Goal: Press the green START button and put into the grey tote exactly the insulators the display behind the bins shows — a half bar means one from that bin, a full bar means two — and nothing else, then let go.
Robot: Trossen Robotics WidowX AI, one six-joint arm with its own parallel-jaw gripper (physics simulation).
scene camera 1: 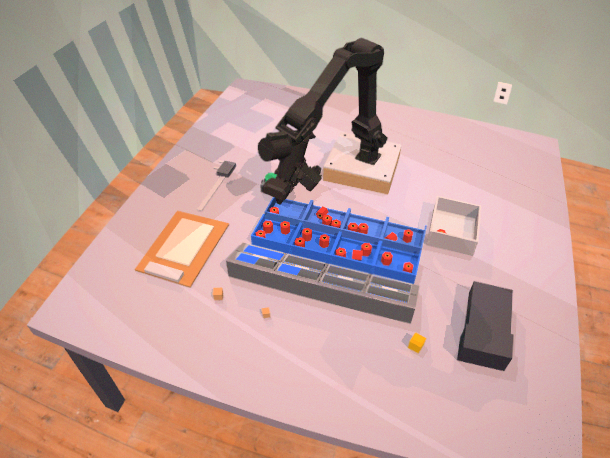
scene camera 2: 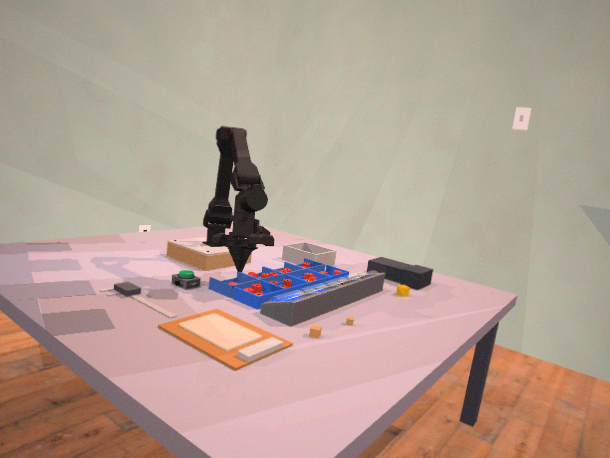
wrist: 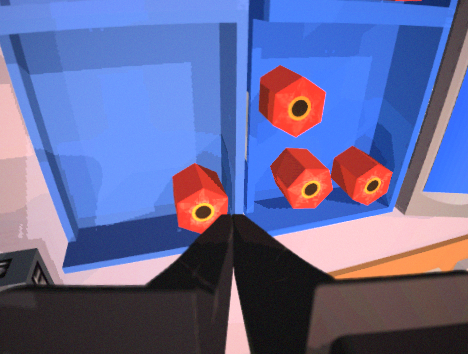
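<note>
My gripper [scene camera 1: 279, 200] [scene camera 2: 240, 271] [wrist: 231, 225] is shut and empty, above the left end of the blue bins [scene camera 2: 221, 289] [wrist: 241, 125]. The back-left bin holds one red insulator [scene camera 1: 274, 210] [wrist: 202, 212], close to the fingertips in the wrist view; the front-left bin holds three. The green START button [scene camera 1: 270, 177] [scene camera 2: 186, 274] is partly behind the arm in scene camera 1. The display [scene camera 1: 320, 290] [scene camera 2: 325, 303] shows one full blue bar and one half bar in its left panel, and a half bar in the near row of its second panel. The grey tote [scene camera 1: 452, 244] [scene camera 2: 310, 255] shows a red insulator [scene camera 1: 441, 231] inside.
The arm's wooden base [scene camera 1: 356, 181] [scene camera 2: 200, 256] stands behind the bins. A black block [scene camera 1: 490, 325] [scene camera 2: 400, 273] and a yellow cube [scene camera 1: 417, 342] [scene camera 2: 403, 290] are at the right. An orange board [scene camera 1: 145, 260] [scene camera 2: 172, 327] and two small orange cubes lie nearer the front left.
</note>
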